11 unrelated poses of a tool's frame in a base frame.
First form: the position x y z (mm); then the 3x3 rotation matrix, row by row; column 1 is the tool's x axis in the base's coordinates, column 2 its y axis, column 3 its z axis. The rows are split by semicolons.
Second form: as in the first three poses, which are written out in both.
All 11 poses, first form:
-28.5 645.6 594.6; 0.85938 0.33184 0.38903; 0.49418 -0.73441 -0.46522; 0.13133 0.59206 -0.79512
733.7 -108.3 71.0; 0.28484 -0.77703 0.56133; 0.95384 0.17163 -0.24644; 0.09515 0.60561 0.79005
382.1 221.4 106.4; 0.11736 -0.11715 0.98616; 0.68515 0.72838 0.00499; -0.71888 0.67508 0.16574
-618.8 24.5 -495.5; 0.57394 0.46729 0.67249; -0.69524 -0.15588 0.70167; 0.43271 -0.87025 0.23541
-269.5 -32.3 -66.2; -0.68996 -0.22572 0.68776; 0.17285 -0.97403 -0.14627; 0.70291 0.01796 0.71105
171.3 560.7 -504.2; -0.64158 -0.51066 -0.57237; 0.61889 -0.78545 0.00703; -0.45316 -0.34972 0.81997
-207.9 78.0 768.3; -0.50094 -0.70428 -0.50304; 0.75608 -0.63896 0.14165; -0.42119 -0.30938 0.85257
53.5 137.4 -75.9; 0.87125 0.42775 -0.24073; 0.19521 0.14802 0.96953; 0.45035 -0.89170 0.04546
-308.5 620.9 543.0; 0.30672 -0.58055 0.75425; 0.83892 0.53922 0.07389; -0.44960 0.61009 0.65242
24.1 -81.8 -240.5; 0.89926 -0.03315 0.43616; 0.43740 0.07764 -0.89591; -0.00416 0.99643 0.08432
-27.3 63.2 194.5; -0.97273 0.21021 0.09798; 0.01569 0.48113 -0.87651; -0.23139 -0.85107 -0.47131
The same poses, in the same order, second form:
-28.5 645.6 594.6 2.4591 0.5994 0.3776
733.7 -108.3 71.0 0.6213 0.3399 1.2621
382.1 221.4 106.4 0.5244 1.3343 0.6278
-618.8 24.5 -495.5 -1.3925 0.2124 -1.0298
-269.5 -32.3 -66.2 1.1134 -0.1027 2.7020
171.3 560.7 -504.2 -0.7503 -0.2507 2.3757
-207.9 78.0 768.3 -0.6689 -0.1214 2.1659
53.5 137.4 -75.9 -1.4324 -0.5319 -0.1790
-308.5 620.9 543.0 0.3651 0.8198 0.9666
24.1 -81.8 -240.5 1.4580 0.3392 0.3625
-27.3 63.2 194.5 0.1956 2.5334 -1.4962

